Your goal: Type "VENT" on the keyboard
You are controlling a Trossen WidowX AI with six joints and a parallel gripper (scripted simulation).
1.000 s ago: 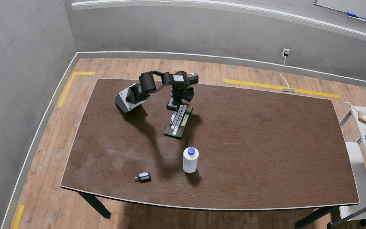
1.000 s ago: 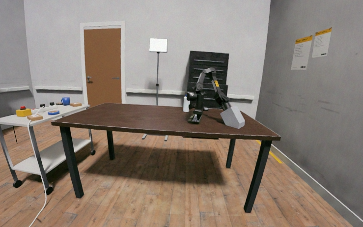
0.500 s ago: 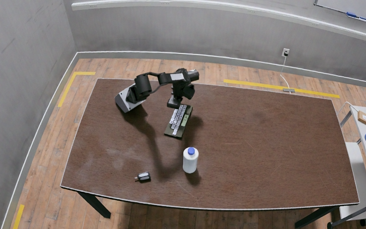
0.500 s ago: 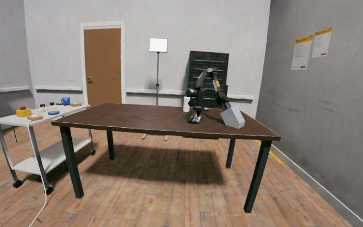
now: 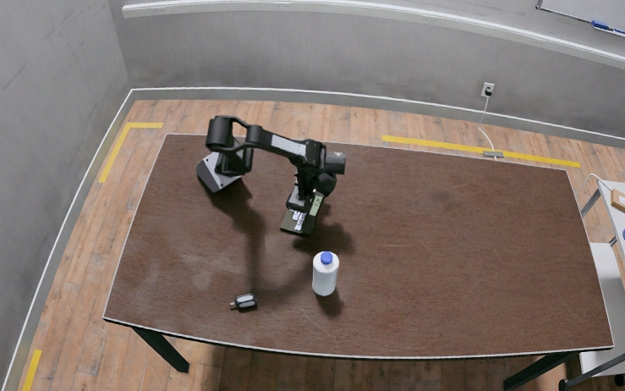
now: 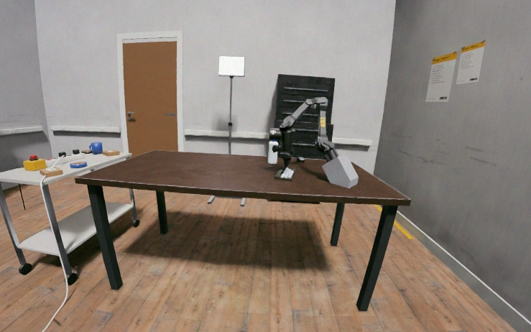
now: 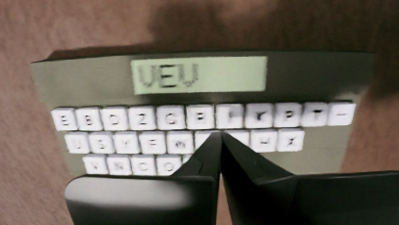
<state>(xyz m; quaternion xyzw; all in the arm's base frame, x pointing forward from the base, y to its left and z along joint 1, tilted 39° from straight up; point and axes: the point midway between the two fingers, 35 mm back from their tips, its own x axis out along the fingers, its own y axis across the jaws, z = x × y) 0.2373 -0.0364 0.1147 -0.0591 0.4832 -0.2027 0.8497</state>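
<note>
The left-arrow key lies 20 mm behind my hand, 80 mm to the right of it and 60 mm below it. Round my hand: dark object: 180 mm behind, 330 mm to the right, 60 mm below; then white bottle: 50 mm ahead, 270 mm to the right, 10 mm above.
</note>
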